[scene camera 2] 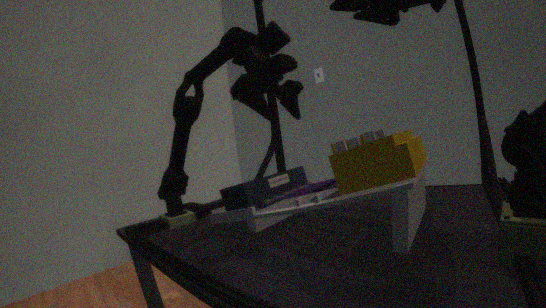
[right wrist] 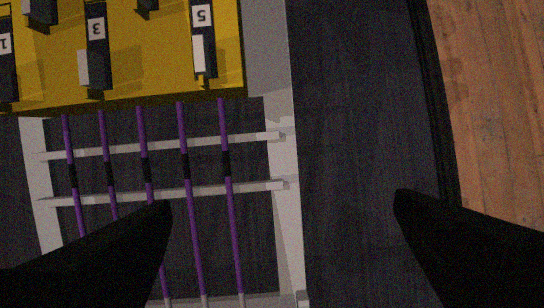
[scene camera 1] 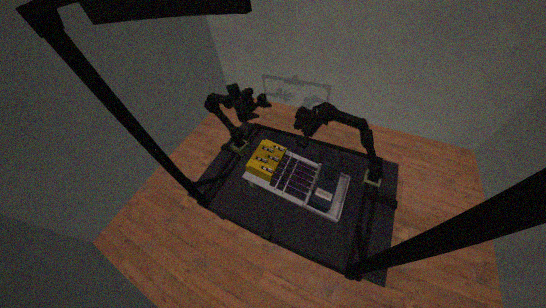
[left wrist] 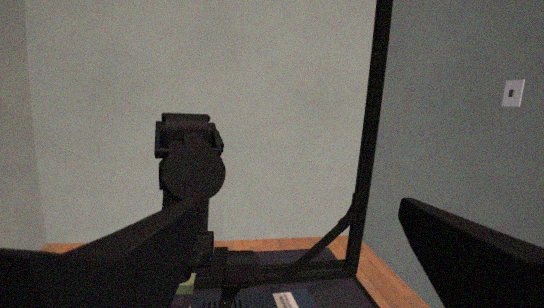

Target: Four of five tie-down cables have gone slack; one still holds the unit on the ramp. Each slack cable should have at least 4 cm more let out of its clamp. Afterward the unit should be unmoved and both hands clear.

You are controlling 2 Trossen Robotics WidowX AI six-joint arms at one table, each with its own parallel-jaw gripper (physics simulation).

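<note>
A grey ramp [scene camera 1: 250, 177] [scene camera 2: 403, 195] [right wrist: 264, 46] carries a yellow clamp block [scene camera 1: 262, 162] [scene camera 2: 375, 168] [right wrist: 164, 61] at its high end. A dark navy unit [scene camera 1: 325, 186] [scene camera 2: 262, 186] [left wrist: 301, 297] with a white label sits at the low end. Purple cables [scene camera 1: 299, 177] [scene camera 2: 308, 187] [right wrist: 225, 214] run between them. The clamp marked 5 [right wrist: 202, 40] shows in the right wrist view. My left gripper [scene camera 1: 258, 108] [scene camera 2: 363, 13] is open and empty, raised high beyond the block. My right gripper [scene camera 1: 305, 128] [scene camera 2: 281, 117] [right wrist: 284, 206] is open and empty, above the ramp's far edge beside the outermost cable.
Black frame posts [scene camera 1: 155, 153] [scene camera 2: 275, 134] [left wrist: 371, 137] rise from the corners of the dark table top [scene camera 1: 290, 226]. Each arm stands on a green mount [scene camera 1: 372, 181] [scene camera 2: 178, 220]. The right arm [left wrist: 188, 171] fills the left of the left wrist view.
</note>
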